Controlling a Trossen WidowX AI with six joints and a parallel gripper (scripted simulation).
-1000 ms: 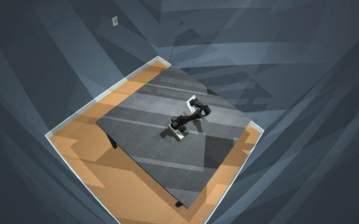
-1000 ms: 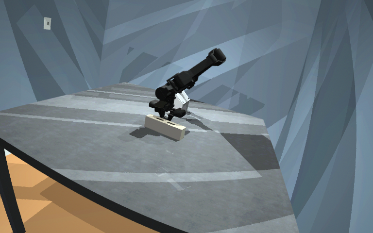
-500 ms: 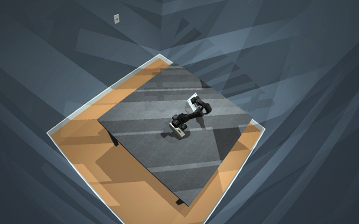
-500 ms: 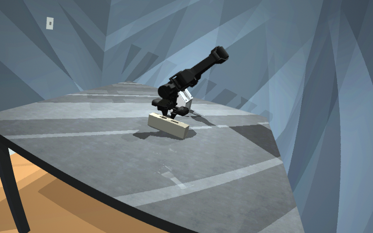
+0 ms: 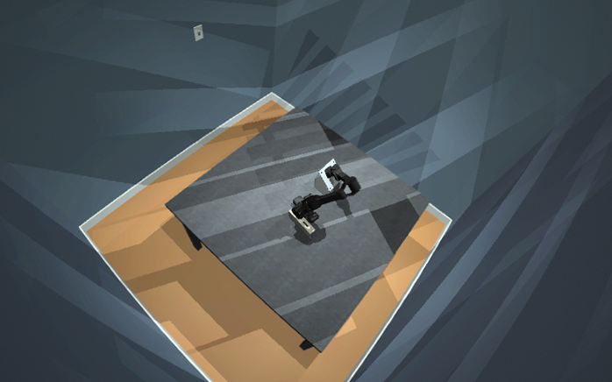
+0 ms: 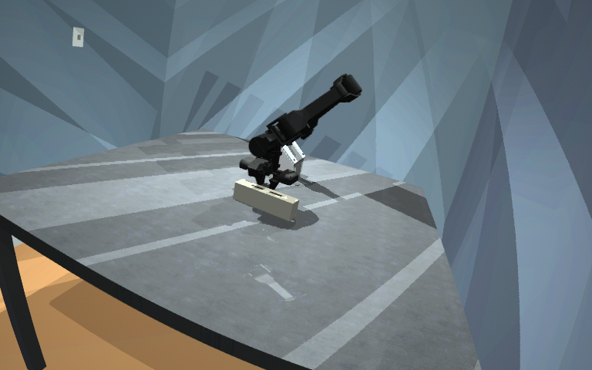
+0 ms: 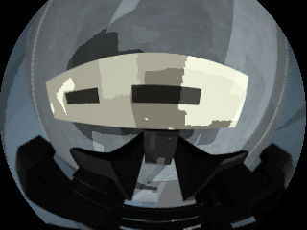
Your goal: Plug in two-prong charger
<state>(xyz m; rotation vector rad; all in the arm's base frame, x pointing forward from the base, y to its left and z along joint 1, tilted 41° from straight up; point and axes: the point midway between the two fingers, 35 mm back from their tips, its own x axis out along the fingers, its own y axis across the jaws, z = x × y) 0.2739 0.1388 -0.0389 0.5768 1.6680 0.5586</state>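
The two-prong charger is 2 cm ahead of my gripper tip and 1 cm above it.
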